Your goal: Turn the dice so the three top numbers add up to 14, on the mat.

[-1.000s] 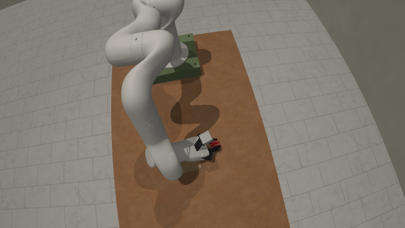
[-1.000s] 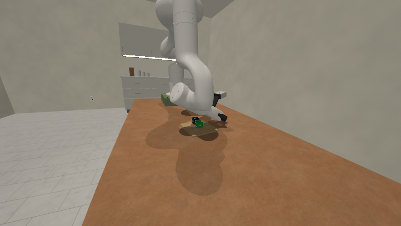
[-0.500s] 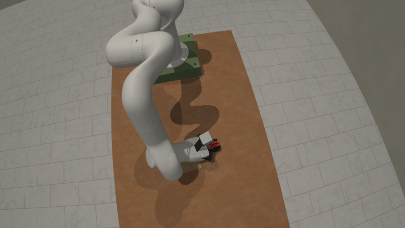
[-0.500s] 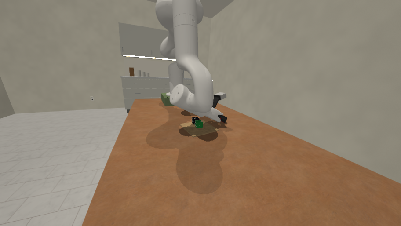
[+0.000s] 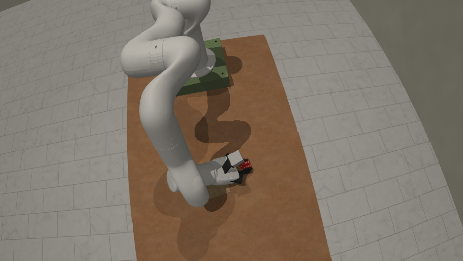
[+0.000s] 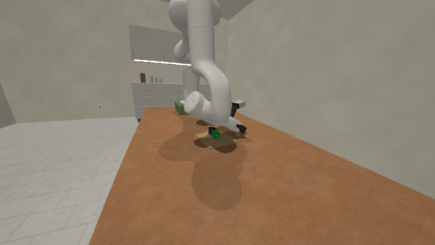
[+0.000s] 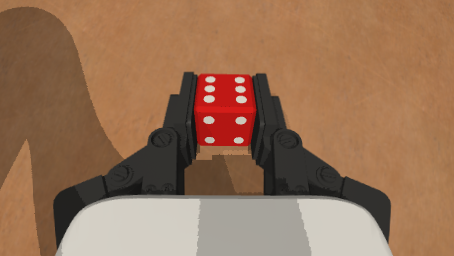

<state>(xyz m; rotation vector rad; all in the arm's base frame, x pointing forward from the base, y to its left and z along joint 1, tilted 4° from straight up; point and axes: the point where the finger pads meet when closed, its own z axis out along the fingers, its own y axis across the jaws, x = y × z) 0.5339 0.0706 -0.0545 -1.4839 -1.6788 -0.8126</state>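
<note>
The red die is 1 cm to the left of my hand. Also, from my hand: black die (14 cm to the right, 3 cm behind, 1 cm below); then green die (15 cm to the right, 1 cm below, 1 cm ahead); then tan square mat (15 cm to the right, 2 cm below, 1 cm ahead).
</note>
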